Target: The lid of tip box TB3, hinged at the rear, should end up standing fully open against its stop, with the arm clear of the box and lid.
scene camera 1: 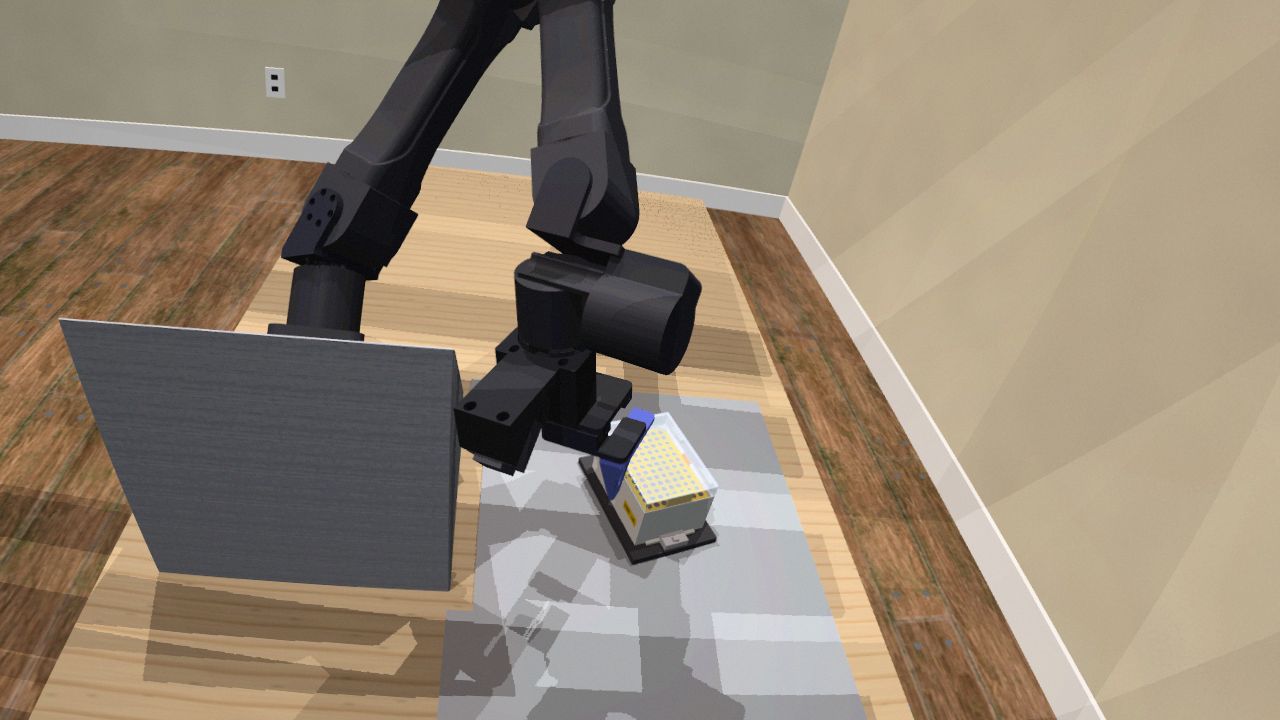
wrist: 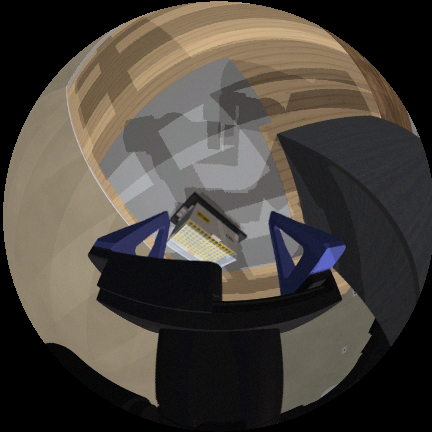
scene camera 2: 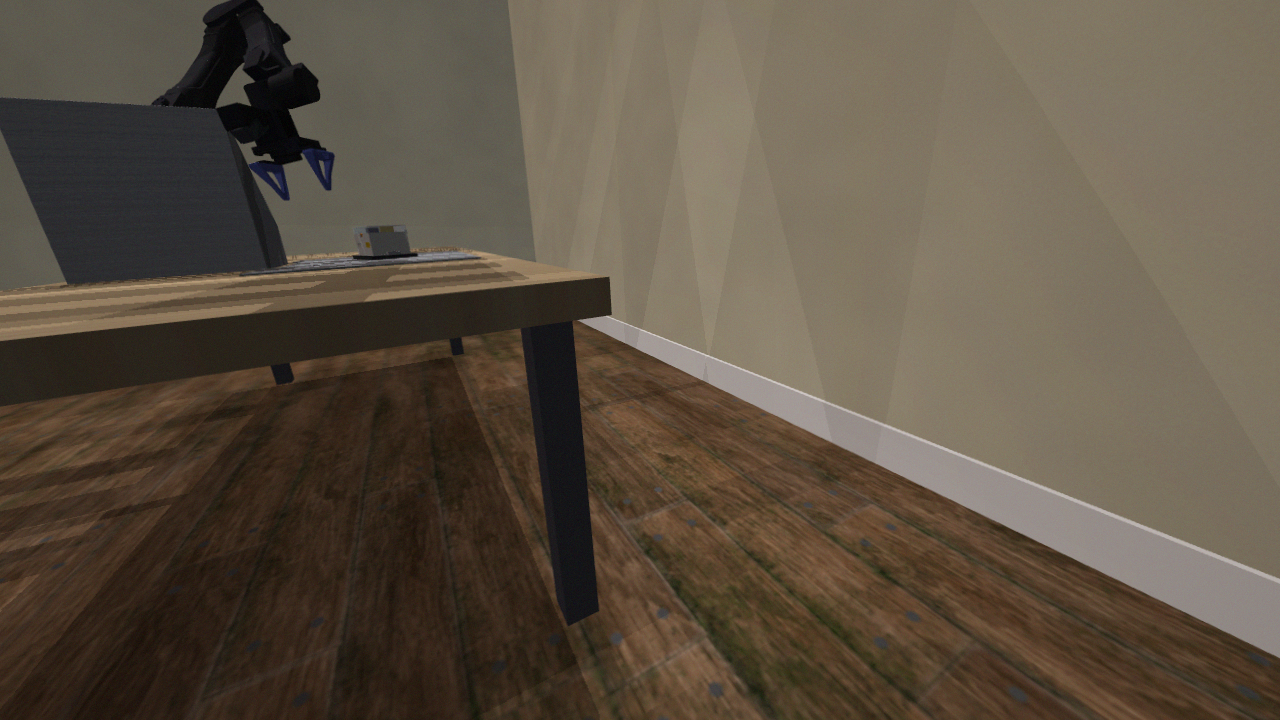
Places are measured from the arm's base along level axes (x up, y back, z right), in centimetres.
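Pixels of known places: gripper, fingertip midpoint: (scene camera 1: 563, 478) (wrist: 218, 216) (scene camera 2: 307, 195); arm's base, link origin: (scene camera 1: 319, 359) (scene camera 2: 169, 161).
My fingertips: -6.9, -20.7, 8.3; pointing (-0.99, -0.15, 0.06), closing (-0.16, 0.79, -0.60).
Note:
For each thing: its top centre in the pictures, then the offset to it from my fingertips, as dx, dy, dz. "spot": a spot on its surface instead. Level surfaces: height alone.
- Tip box TB3, top centre: (scene camera 1: 658, 454) (wrist: 198, 252) (scene camera 2: 378, 225) -6.4, -12.8, -8.6
- see-through lid, surface spot: (scene camera 1: 694, 450) (wrist: 185, 257) spot: -6.4, -17.1, -8.9
- grey mat, surface height: dx -14.2
Tip box TB3 (scene camera 1: 675, 521) (scene camera 2: 385, 242) (wrist: 216, 228) sits on a dark base, its latch side facing scene camera 1. A yellow, dotted tip rack shows in its top. The see-through lid (scene camera 1: 695, 450) (wrist: 186, 253) shows as a pale rim low around the rack. No lid shows standing upright above the box in the scene camera 2 view; its exact angle is hard to tell. My gripper (scene camera 2: 307, 192) (wrist: 218, 216) is open, with empty blue fingers spread wide, above and to the left of the box in the scene camera 2 view. One finger partly covers the box in the scene camera 1 view.
A tall dark grey block (scene camera 1: 268, 456) (scene camera 2: 134, 188) (wrist: 360, 180) stands left of the gripper in the scene views. A grey mat (scene camera 1: 751, 573) (wrist: 200, 165) lies under the box on the wooden table (scene camera 2: 358, 313). A beige wall (scene camera 1: 1074, 268) rises beyond the table's right side.

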